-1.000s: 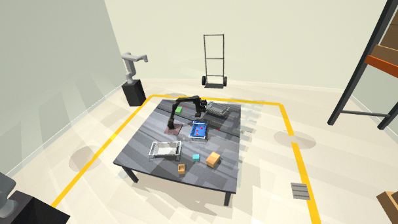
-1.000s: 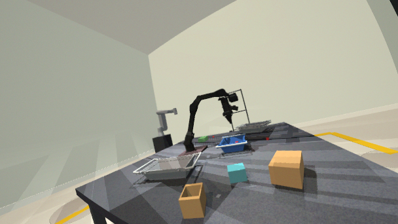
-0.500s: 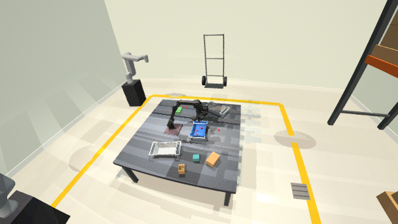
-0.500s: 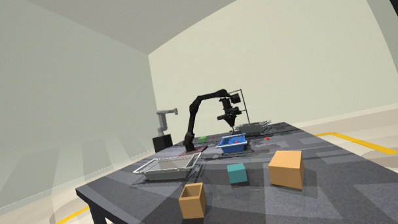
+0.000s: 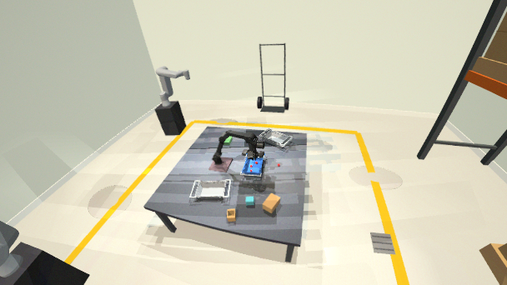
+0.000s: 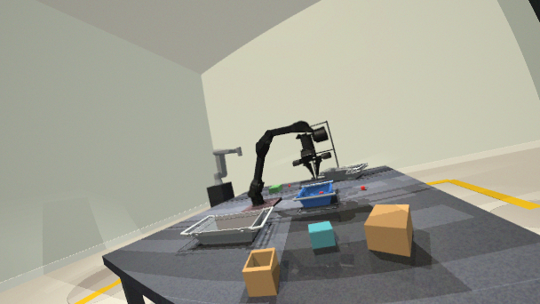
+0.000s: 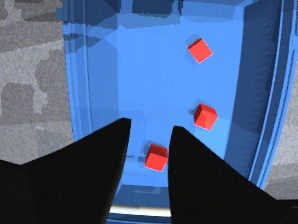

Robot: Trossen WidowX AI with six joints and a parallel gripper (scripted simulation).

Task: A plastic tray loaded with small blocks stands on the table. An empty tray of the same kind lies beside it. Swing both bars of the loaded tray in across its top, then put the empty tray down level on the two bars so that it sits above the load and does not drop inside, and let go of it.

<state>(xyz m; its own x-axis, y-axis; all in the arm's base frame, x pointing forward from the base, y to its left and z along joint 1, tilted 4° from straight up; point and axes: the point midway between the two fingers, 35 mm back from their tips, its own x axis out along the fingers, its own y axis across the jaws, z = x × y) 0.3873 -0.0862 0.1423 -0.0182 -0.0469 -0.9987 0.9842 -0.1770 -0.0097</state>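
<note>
The grey tray lies 34 cm behind my gripper tip, 28 cm to the right of it and 8 cm below it. Round my gripper tip: red block (22 cm ahead, 7 cm to the left, 12 cm below); then orange box (17 cm ahead, 37 cm to the right, 10 cm below); then teal cube (35 cm to the right, 10 cm below).
</note>
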